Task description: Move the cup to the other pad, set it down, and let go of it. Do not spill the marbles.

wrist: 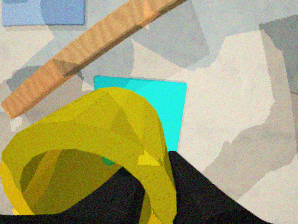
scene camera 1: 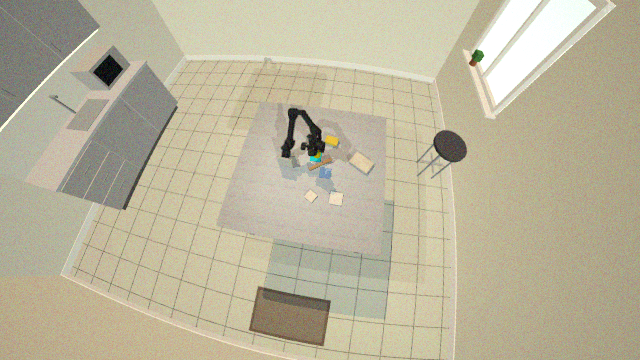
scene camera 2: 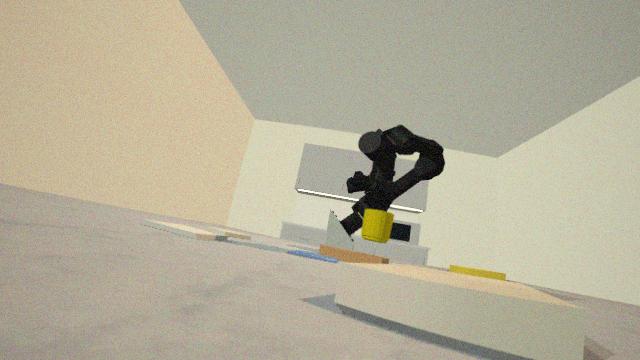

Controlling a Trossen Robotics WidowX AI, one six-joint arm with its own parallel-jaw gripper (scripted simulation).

Labels:
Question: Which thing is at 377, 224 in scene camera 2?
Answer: A yellow cup.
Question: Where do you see a yellow cup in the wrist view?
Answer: At 58, 161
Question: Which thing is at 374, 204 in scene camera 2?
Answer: The gripper.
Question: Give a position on a flat beige box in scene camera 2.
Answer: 484, 311

